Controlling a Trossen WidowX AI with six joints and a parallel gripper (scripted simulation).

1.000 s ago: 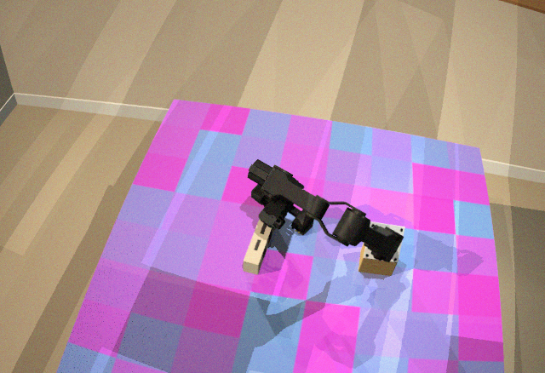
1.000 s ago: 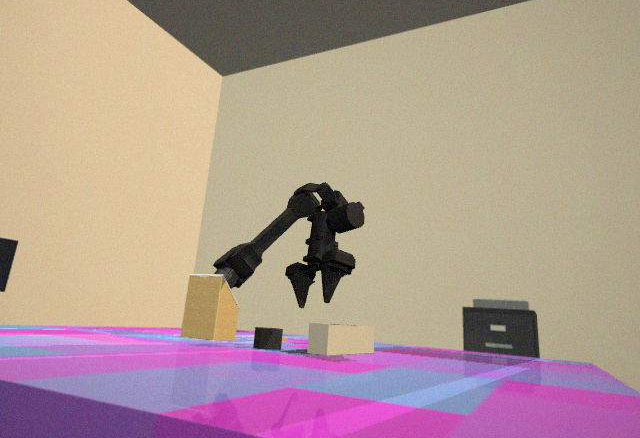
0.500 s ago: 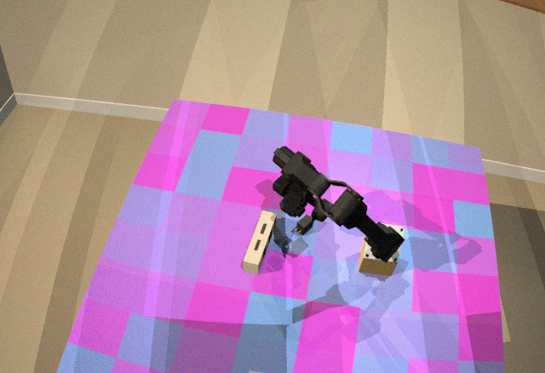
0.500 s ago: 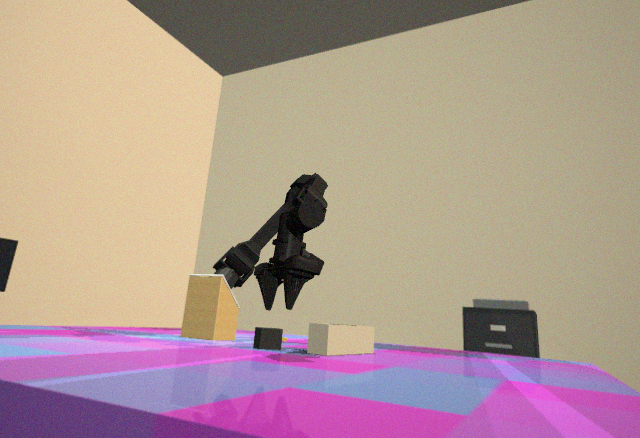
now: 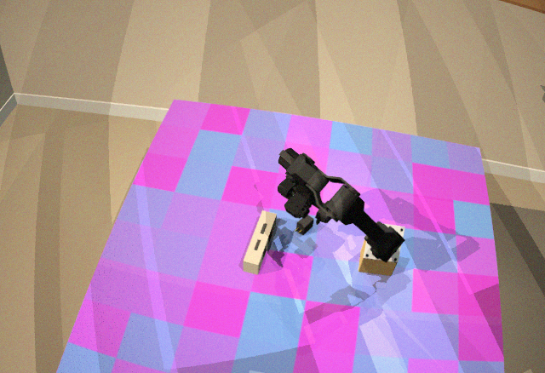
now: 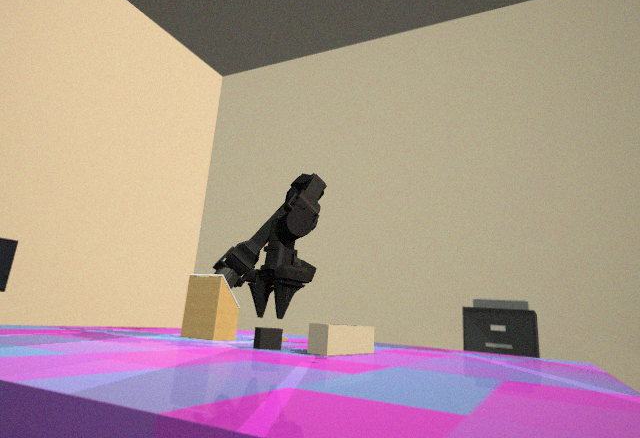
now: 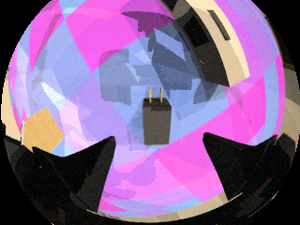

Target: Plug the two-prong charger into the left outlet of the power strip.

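The dark two-prong charger lies 40 mm below my gripper tip, 20 mm to the left of it and 10 mm ahead of it.
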